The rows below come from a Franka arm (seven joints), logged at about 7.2 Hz.
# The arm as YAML. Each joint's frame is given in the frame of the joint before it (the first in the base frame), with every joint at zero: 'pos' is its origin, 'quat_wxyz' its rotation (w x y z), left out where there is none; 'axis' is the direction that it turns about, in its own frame. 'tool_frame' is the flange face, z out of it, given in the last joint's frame.
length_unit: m
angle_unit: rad
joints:
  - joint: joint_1
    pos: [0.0, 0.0, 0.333]
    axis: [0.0, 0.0, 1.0]
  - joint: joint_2
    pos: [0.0, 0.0, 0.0]
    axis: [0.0, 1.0, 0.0]
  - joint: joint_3
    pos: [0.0, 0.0, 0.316]
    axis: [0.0, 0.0, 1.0]
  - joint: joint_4
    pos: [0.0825, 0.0, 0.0]
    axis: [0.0, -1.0, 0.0]
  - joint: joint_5
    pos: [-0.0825, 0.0, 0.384]
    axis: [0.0, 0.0, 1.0]
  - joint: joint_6
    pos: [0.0, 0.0, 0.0]
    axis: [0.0, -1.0, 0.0]
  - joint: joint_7
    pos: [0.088, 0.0, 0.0]
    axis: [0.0, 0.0, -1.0]
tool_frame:
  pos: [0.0, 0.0, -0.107]
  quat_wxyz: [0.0, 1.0, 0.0, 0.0]
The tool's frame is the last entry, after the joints.
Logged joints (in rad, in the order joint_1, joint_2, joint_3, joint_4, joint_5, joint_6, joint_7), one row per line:
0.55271 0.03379 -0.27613 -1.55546 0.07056 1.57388 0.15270
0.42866 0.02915 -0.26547 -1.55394 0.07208 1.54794 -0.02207
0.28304 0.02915 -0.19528 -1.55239 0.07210 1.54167 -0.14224
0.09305 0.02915 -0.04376 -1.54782 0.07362 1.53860 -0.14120
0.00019 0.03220 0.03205 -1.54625 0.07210 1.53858 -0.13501
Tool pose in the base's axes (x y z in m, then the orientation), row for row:
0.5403 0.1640 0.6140 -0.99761 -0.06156 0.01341 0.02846
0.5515 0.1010 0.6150 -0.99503 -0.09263 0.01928 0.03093
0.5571 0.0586 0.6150 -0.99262 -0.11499 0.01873 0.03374
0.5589 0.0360 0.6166 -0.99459 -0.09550 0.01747 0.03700
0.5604 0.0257 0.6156 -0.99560 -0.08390 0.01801 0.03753
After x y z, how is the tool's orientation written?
As a quaternion, x y z w.
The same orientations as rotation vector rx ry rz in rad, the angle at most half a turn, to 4 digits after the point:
-3.0785 -0.1900 0.0414
-3.0659 -0.2854 0.0594
-3.0531 -0.3537 0.0576
-3.0531 -0.2932 0.0536
-3.0552 -0.2575 0.0553

